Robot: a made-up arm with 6 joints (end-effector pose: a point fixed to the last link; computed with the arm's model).
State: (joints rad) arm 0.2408 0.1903 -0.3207 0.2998 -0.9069 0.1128
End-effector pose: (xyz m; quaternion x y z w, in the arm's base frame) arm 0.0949 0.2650 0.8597 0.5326 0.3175 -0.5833 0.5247
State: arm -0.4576 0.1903 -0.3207 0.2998 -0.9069 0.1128
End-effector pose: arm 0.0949 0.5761 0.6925 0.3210 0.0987 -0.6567 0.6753
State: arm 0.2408 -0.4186 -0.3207 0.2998 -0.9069 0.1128
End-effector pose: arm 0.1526 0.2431 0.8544 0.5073 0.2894 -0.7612 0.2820
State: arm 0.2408 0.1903 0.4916 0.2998 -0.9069 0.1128
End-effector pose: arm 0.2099 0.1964 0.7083 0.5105 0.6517 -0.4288 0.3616
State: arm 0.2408 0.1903 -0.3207 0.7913 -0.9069 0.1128
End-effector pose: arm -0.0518 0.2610 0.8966 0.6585 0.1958 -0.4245 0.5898
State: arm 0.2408 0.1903 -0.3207 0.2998 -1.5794 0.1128
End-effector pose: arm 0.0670 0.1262 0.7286 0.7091 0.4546 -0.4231 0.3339
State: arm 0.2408 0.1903 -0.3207 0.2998 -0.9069 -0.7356
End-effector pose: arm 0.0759 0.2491 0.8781 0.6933 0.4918 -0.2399 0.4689
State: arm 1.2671 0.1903 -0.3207 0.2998 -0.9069 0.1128
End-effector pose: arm 0.0949 -0.2075 0.6768 0.7216 0.5629 -0.3523 0.1956
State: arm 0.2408 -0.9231 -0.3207 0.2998 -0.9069 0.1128
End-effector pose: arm 0.1843 0.2074 0.8347 0.4507 0.2458 -0.8560 0.0602
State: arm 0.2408 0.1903 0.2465 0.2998 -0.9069 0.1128
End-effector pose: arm 0.1784 0.2019 0.7620 0.5264 0.5598 -0.4842 0.4184
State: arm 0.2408 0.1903 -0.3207 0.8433 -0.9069 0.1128
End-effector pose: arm -0.0680 0.2602 0.8962 0.6696 0.1821 -0.4060 0.5946
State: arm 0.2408 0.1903 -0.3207 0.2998 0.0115 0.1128
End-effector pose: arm 0.1383 0.5202 0.8473 0.2003 0.0765 -0.6942 0.6871
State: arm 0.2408 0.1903 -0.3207 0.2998 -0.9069 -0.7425
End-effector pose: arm 0.0758 0.2489 0.8782 0.6941 0.4929 -0.2368 0.4681
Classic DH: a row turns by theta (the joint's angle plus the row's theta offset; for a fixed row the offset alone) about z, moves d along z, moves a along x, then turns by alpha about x. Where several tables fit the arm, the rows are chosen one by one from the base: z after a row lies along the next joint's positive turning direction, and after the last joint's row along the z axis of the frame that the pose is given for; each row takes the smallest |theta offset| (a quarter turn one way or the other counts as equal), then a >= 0, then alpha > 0; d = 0 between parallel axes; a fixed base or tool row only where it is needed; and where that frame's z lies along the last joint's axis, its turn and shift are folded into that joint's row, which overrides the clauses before.
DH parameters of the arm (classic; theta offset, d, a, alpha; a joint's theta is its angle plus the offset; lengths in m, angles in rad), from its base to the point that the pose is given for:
base (fixed): 1.5708 0.349 0.191 1.5708
joint 1: 0.3771 0.145 0.2529 -1.7152
joint 2: 0.4239 0.1221 0.1095 1.567
joint 3: 1.1726 -0.1469 0.0047 -1.91
joint 4: -0.8515 -0.0616 0.0223 -1.7826
joint 5: -1.2429 0.2805 0.0103 0.5886
joint 6: -0.9784 -0.5422 -0.0193 -1.8307
tool (fixed): -0.2456 -0.0333 0 0

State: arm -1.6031 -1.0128 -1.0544 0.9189 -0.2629 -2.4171
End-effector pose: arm 0.3452 0.6192 -0.1901 -0.0175 0.1507 -0.5339 0.8318
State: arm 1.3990 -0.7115 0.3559 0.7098 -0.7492 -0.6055
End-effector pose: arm 0.0691 -0.2722 0.5089 -0.7817 -0.4868 0.1147 0.3725
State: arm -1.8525 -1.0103 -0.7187 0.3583 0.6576 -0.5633
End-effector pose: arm 0.4507 0.2471 0.0051 -0.3182 -0.6557 -0.6838 0.0353
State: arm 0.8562 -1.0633 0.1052 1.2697 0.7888 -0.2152
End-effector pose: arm 0.4153 0.0819 0.9381 0.1860 0.2776 -0.9044 0.2655
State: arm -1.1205 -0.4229 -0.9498 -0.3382 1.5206 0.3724
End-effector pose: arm 0.1319 0.2039 0.0757 0.8744 0.2921 0.3139 0.2273
